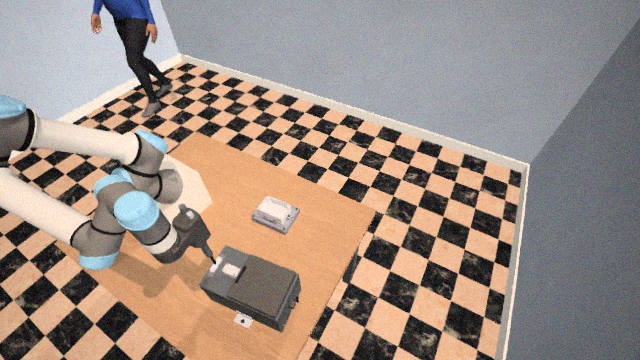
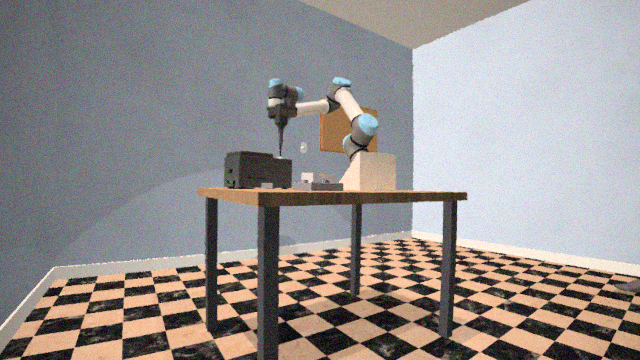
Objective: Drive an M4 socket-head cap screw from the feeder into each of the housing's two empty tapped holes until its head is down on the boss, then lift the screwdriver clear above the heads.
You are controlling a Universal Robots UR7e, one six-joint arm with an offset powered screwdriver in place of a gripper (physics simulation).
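The screwdriver [image 1: 214, 261] [image 2: 280, 154] points down, its thin bit tip at the pale pickup spot on top of the feeder, near the feeder's end closest to the arm. Whether the tip touches there, and whether it carries a screw, is too small to tell. The feeder [image 1: 267, 287] [image 2: 252, 171] is a dark box with a raised cover. The housing [image 1: 276, 212] [image 2: 318, 186], a grey flanged base with a whitish raised part, sits flat on the table, apart from the feeder. Its tapped holes and any screw heads are too small to make out.
The wooden table [image 1: 320, 225] [image 2: 360, 198] carries a small light plate [image 1: 243, 320] [image 2: 267, 185] with a dark spot beside the feeder. The arm stands on a cream pedestal [image 1: 199, 190] [image 2: 378, 172]. A person [image 1: 133, 45] in blue stands on the floor beyond the table.
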